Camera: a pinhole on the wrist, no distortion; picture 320 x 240 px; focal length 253.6 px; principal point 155.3 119.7 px. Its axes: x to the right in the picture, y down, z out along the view. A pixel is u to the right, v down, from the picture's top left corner.
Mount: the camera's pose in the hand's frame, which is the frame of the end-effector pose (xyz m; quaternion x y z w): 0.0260 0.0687 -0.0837 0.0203 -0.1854 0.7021 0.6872
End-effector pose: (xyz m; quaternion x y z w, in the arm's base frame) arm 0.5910 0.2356 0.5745 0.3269 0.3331 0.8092 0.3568
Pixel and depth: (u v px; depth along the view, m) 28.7 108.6 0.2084
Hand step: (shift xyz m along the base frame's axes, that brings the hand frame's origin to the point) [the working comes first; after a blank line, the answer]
In the camera's frame: -0.1040 -0.0091 0.2084

0.0998 0.0678 -0.0255
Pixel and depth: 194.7 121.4 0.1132
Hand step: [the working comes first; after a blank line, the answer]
In the camera's frame: 0.0176 0.0008 0.1132

0.0019 -0.0207 0.0554
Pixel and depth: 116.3 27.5 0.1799
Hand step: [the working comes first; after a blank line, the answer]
In the camera's frame: -0.0277 -0.0654 0.1799

0.0468 0.0734 0.0579
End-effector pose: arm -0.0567 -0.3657 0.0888 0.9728 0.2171 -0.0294 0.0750
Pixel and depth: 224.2 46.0 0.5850
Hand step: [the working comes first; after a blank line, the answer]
In the camera's frame: 0.1589 -0.1700 0.5850

0.0533 -0.1102 -0.5359
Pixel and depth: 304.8 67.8 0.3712
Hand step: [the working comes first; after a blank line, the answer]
In the camera's frame: 0.2188 -0.0760 0.3712

0.0678 -0.2048 -0.3146
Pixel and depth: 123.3 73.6 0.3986
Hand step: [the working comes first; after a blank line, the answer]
In the camera's frame: -0.0503 -0.0725 0.3986

-0.0397 0.0430 -0.2995
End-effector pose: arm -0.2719 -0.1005 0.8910 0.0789 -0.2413 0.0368 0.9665
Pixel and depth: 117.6 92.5 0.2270
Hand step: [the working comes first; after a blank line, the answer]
In the camera's frame: -0.0337 -0.0243 0.2270

-0.0536 -0.0500 0.1038
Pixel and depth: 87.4 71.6 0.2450
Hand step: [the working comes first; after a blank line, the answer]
In the camera's frame: -0.0656 -0.0465 0.2450

-0.0387 -0.0870 0.1192
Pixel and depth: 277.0 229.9 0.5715
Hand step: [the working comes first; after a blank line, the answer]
In the camera's frame: 0.2743 0.2483 0.5715

-0.5511 0.0757 0.2606
